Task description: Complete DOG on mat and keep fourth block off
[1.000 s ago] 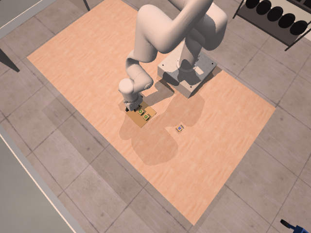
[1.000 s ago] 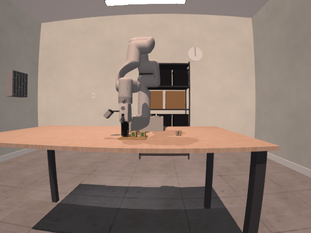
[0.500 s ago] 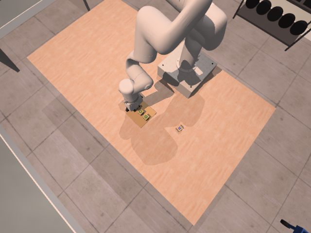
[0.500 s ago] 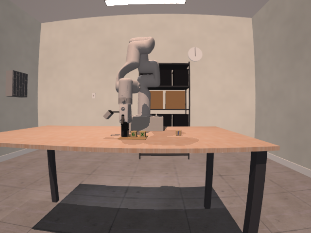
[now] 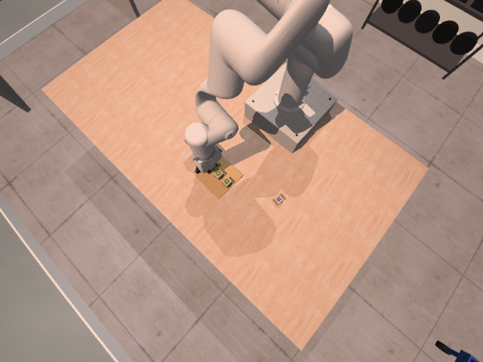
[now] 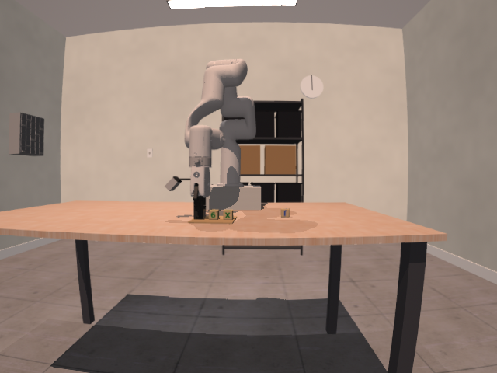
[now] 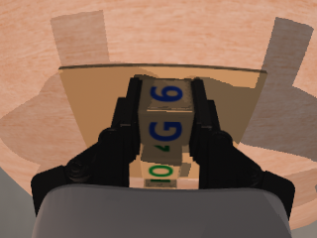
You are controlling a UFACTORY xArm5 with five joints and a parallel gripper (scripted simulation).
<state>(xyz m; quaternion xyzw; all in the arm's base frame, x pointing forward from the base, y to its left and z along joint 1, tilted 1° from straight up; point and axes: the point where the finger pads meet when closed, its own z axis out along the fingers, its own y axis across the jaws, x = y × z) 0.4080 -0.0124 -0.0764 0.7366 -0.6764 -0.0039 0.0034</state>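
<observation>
My hand is 1 cm above the blue-lettered block. The rest, counted from my hand: mat (5 cm to the left, 2 cm below).
</observation>
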